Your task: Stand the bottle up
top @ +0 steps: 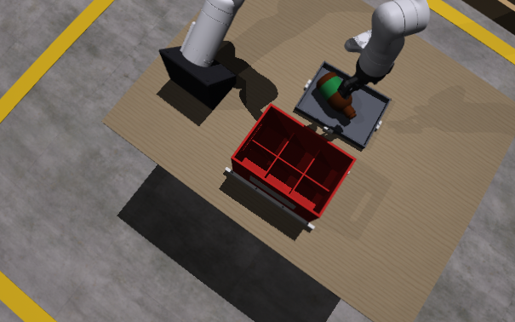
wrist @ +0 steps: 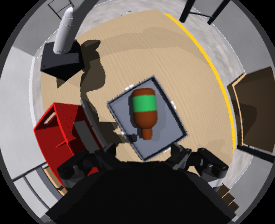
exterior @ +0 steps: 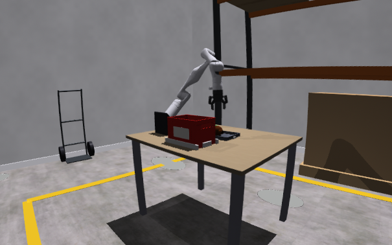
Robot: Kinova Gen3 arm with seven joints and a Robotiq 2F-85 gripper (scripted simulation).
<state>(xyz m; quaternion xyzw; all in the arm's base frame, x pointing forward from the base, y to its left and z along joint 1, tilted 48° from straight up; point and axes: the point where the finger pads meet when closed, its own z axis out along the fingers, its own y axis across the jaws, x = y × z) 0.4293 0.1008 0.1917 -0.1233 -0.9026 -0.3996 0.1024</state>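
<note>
Right now my hand is 40 mm past the bottle, 30 mm to the right of it and 170 mm above it. Also, from my hand: tray (20 mm behind, 30 mm to the left, 200 mm below); then red crate (250 mm to the right, 130 mm below).
</note>
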